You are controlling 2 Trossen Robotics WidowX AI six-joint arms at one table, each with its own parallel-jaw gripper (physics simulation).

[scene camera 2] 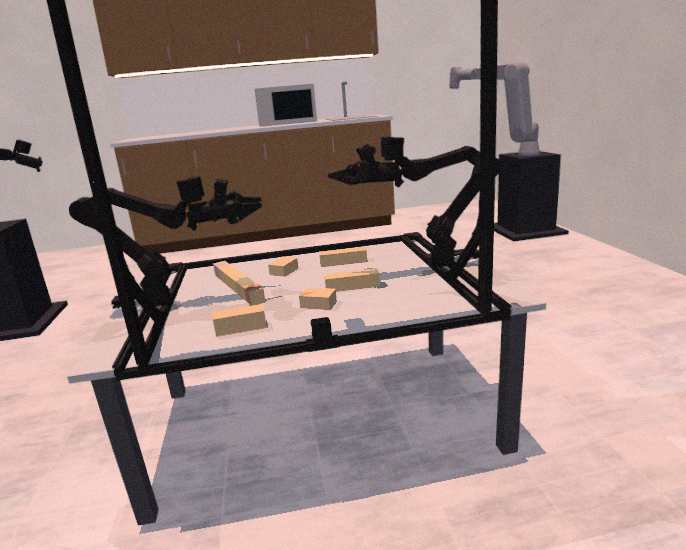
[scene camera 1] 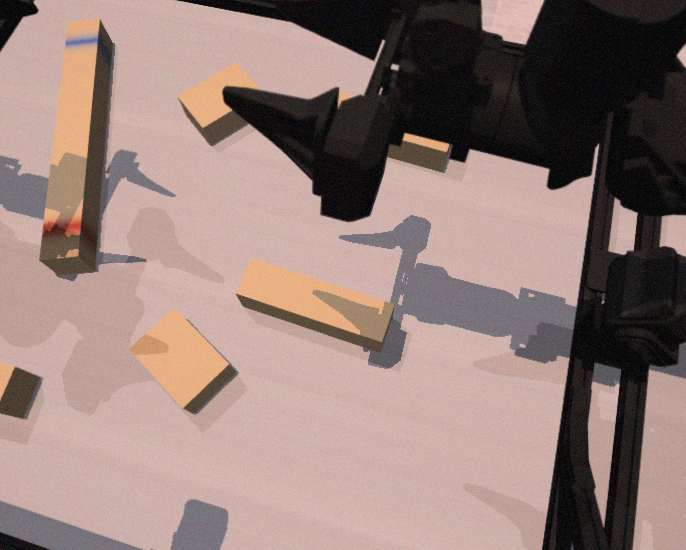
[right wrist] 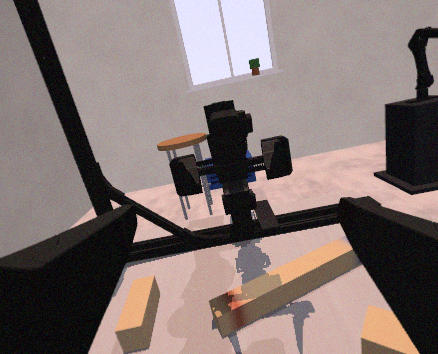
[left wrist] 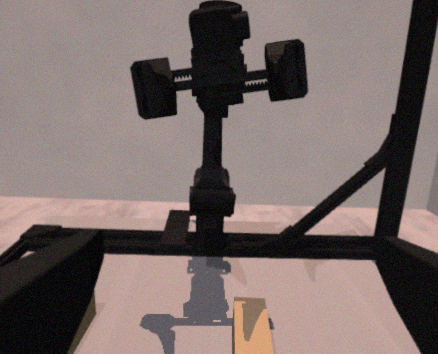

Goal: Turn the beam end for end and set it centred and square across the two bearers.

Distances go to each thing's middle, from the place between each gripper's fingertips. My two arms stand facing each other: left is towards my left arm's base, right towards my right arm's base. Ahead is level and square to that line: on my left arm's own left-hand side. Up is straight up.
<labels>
I see my left gripper 90 mm short of the long wooden beam (scene camera 1: 70,230), 110 mm to the right of it and 270 mm above it.
I see the long wooden beam 90 mm ahead of my right hand, 330 mm to the left of it and 320 mm below it.
</labels>
